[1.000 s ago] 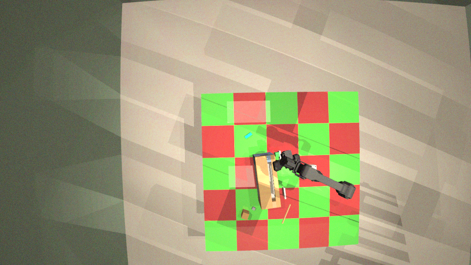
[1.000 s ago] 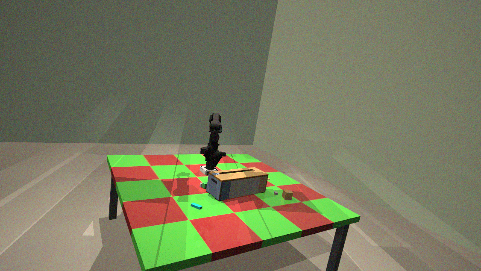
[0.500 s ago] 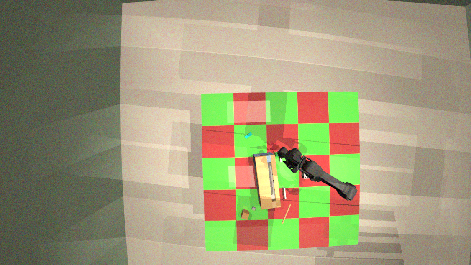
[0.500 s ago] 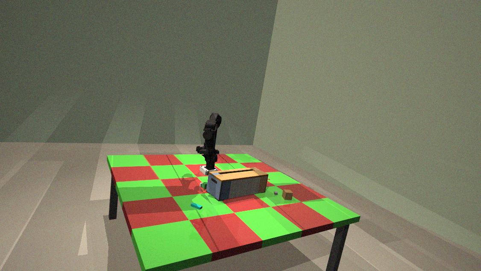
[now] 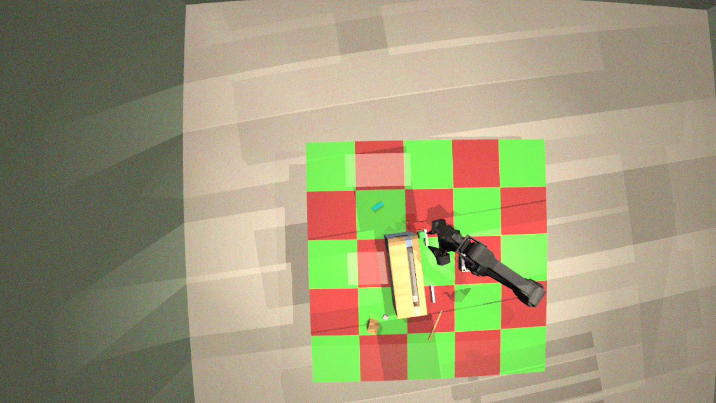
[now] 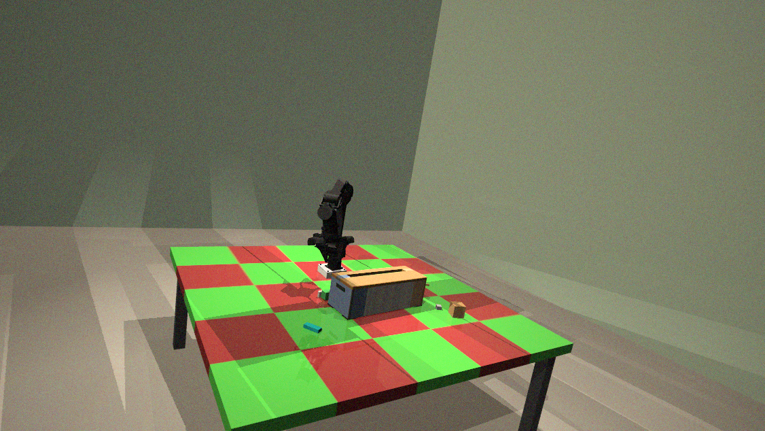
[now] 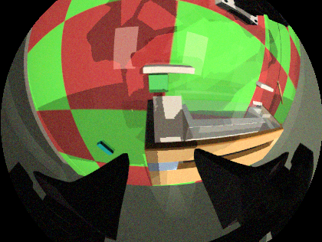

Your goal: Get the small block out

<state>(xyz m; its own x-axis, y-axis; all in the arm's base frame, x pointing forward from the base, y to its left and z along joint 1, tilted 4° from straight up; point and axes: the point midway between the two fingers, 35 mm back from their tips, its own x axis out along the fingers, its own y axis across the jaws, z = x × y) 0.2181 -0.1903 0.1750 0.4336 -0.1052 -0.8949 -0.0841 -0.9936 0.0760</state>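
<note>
Right now my gripper tip is 20 mm past the green block and 140 mm above it. From my gripper tip the other things lie so: thin yellow stick 10 mm ahead, 500 mm to the left, 160 mm below; then tiny grey cube 260 mm ahead, 390 mm to the left, 150 mm below; then brown cube 340 mm ahead, 420 mm to the left, 140 mm below.
</note>
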